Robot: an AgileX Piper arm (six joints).
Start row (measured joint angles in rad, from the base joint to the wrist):
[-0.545, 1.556, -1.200, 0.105, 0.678, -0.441]
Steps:
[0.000, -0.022, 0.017, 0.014, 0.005, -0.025]
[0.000, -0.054, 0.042, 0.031, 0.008, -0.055]
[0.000, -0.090, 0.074, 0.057, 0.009, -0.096]
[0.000, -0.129, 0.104, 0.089, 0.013, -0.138]
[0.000, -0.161, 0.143, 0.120, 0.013, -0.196]
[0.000, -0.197, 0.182, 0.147, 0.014, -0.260]
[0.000, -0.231, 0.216, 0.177, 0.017, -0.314]
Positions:
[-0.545, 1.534, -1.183, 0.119, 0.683, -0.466]
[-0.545, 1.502, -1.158, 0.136, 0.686, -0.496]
[-0.545, 1.466, -1.126, 0.162, 0.687, -0.537]
[-0.545, 1.427, -1.096, 0.194, 0.691, -0.579]
[-0.545, 1.395, -1.057, 0.225, 0.691, -0.637]
[-0.545, 1.359, -1.018, 0.252, 0.692, -0.701]
[-0.545, 1.325, -0.984, 0.282, 0.695, -0.755]

